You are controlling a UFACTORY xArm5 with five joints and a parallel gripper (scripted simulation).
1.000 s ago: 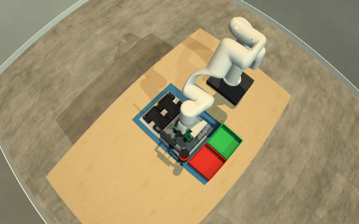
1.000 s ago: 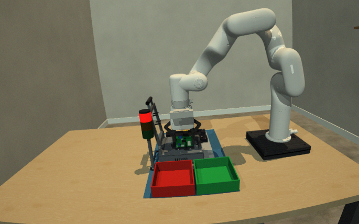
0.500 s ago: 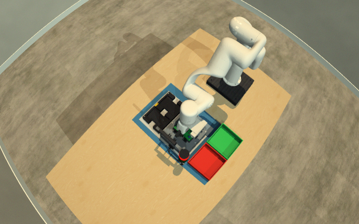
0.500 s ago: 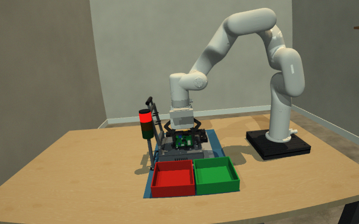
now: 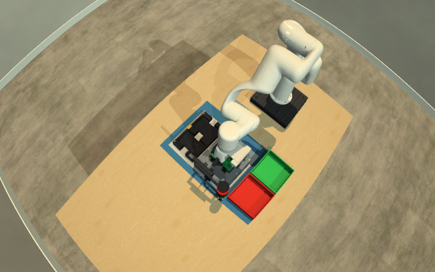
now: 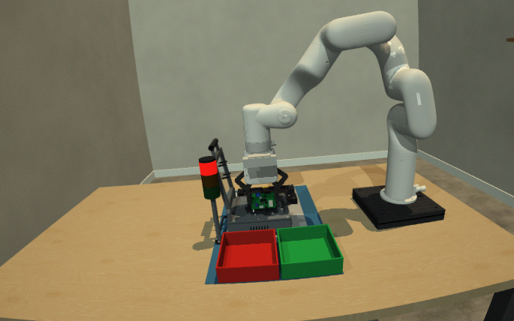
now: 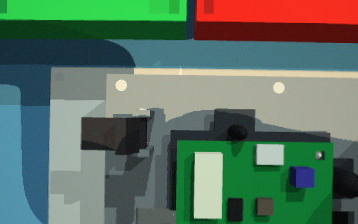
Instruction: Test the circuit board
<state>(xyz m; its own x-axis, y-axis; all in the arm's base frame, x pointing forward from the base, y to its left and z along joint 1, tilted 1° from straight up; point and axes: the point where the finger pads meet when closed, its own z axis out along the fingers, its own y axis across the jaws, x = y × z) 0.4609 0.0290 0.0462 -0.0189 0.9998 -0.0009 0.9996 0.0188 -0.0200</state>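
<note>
The green circuit board is 10 mm below my hand. Also, from my hand: green bin: 110 mm behind, 200 mm to the left, 80 mm below; tester lid: 120 mm ahead, 100 mm above; red bin: 40 mm ahead, 200 mm to the left, 80 mm below.
</note>
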